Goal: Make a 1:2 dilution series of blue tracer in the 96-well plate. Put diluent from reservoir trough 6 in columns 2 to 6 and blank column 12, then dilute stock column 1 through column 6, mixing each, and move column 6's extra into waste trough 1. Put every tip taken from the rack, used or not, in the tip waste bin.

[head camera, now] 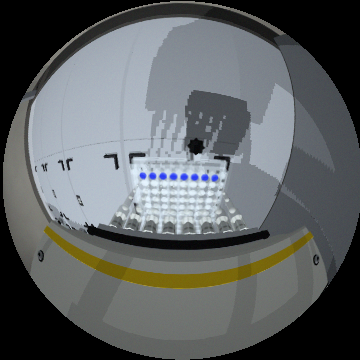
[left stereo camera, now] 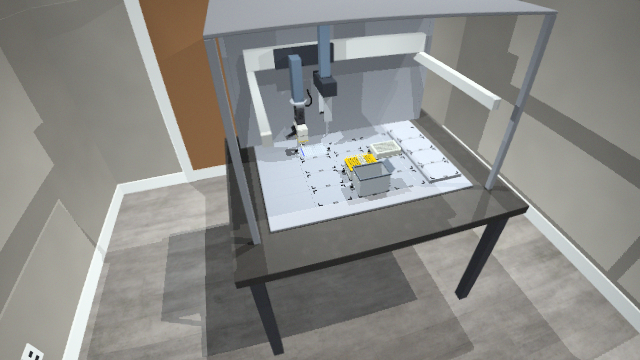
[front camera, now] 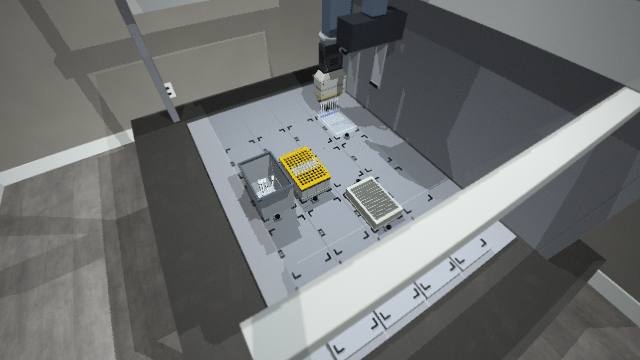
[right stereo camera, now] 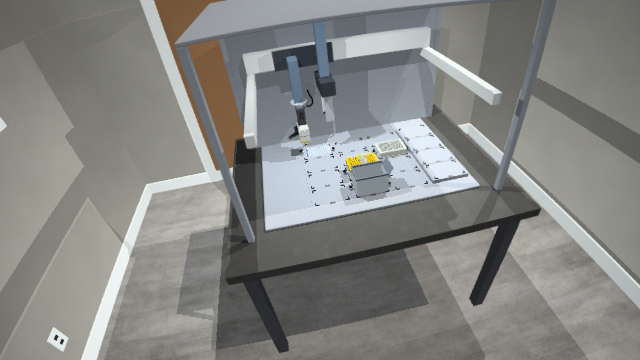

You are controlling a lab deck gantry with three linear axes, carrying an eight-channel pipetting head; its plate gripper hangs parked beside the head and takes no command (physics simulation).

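The pipetting head point(front camera: 330, 86) point(head camera: 180, 305) point(left stereo camera: 302, 132) point(right stereo camera: 304, 133) is over the back-left deck, with a row of clear tips point(front camera: 328, 104) point(head camera: 170, 226) pointing down at the 96-well plate point(front camera: 345, 133) point(head camera: 175, 164) point(left stereo camera: 316, 151) point(right stereo camera: 320, 150). I cannot tell whether the tips touch the wells. One column of wells point(head camera: 184, 177) is strong blue. The yellow tip rack point(front camera: 313, 183) point(left stereo camera: 360, 161) point(right stereo camera: 361, 160) holds white tips across its middle. The tip waste bin point(front camera: 276, 204) point(left stereo camera: 372, 185) point(right stereo camera: 371, 185) holds loose tips. The reservoir point(front camera: 386, 220) point(left stereo camera: 385, 154) has parallel troughs. The parked gripper point(front camera: 365, 86) is open and empty.
The bin stands close beside the tip rack, and the reservoir is apart from both. A dark wall point(front camera: 425, 115) rises along the deck's back edge. A pale rail point(front camera: 425, 220) crosses the front view. Raised pale deck panels point(left stereo camera: 422, 152) lie at the right.
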